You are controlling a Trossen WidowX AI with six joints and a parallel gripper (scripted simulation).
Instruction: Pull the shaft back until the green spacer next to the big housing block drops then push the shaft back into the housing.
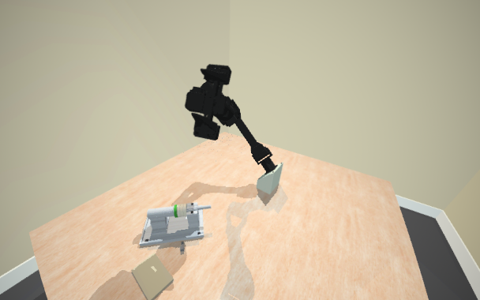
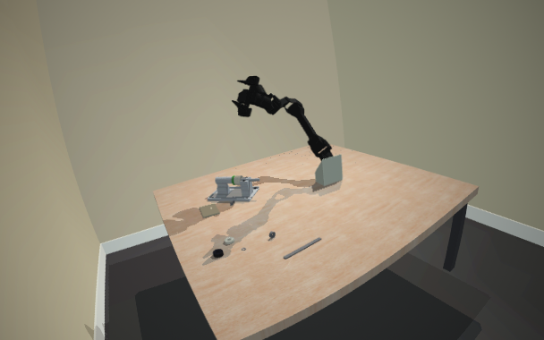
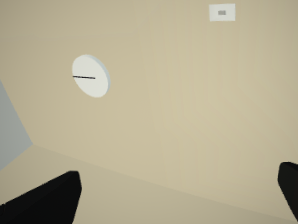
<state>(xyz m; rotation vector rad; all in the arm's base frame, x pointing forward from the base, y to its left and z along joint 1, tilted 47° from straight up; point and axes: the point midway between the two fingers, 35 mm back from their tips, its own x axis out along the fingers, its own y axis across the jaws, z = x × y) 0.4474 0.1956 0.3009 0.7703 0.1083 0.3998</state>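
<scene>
Now: gripper tip 2 cm past the grey shaft, 12 cm to the left of it and 44 cm above it. From my gripper tip the other things lie so: tan square plate: 19 cm ahead, 9 cm to the right, 52 cm below; cream spacer: 1 cm behind, 14 cm to the right, 44 cm below; green spacer: 1 cm ahead, 15 cm to the right, 44 cm below.
</scene>
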